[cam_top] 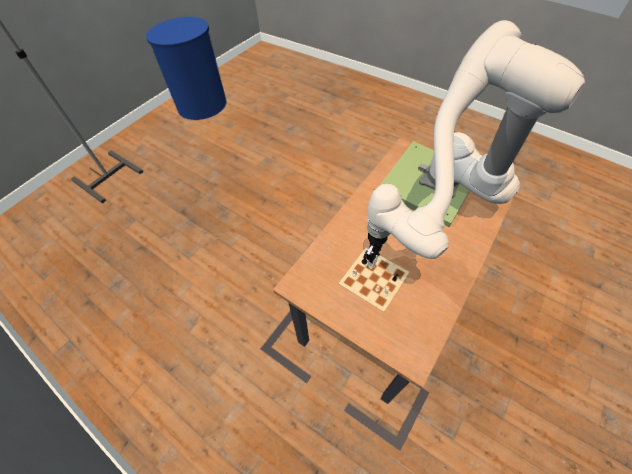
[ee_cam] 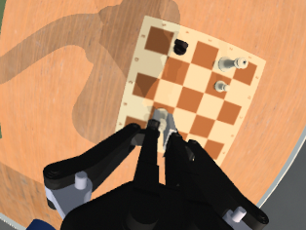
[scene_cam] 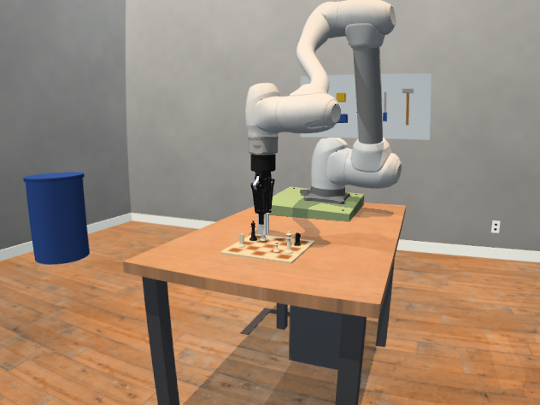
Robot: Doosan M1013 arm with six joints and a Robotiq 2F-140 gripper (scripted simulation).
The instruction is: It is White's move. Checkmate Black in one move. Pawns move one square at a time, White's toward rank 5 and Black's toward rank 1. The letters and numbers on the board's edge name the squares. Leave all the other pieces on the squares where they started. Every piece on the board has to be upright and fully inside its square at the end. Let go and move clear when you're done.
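My gripper is now 40 mm to the left of the black king and 30 mm above it. Round my hand: black pawn 110 mm to the left, 40 mm below; chessboard 60 mm below, 40 mm to the left, 40 mm ahead; white pawn 80 mm ahead, 70 mm to the left, 40 mm below.
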